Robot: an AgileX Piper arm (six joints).
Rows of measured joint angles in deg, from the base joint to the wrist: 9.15 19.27 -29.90 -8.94 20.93 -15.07; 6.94 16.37 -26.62 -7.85 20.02 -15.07; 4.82 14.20 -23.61 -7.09 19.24 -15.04; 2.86 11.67 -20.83 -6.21 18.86 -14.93; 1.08 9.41 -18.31 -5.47 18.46 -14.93; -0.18 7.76 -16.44 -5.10 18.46 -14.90; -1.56 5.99 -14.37 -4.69 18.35 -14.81; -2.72 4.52 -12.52 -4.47 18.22 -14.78; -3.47 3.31 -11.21 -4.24 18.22 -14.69; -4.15 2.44 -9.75 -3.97 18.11 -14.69; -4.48 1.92 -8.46 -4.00 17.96 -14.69; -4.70 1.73 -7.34 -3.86 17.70 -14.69
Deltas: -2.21 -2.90 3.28 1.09 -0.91 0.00; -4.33 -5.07 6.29 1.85 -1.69 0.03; -6.29 -7.60 9.07 2.73 -2.07 0.14; -8.07 -9.86 11.59 3.47 -2.47 0.14; -9.33 -11.51 13.46 3.84 -2.47 0.17; -10.71 -13.28 15.53 4.25 -2.58 0.26; -11.87 -14.75 17.38 4.47 -2.71 0.29; -12.62 -15.96 18.69 4.70 -2.71 0.38; -13.30 -16.83 20.15 4.97 -2.82 0.38; -13.63 -17.35 21.44 4.94 -2.97 0.38; -13.85 -17.54 22.56 5.08 -3.23 0.38
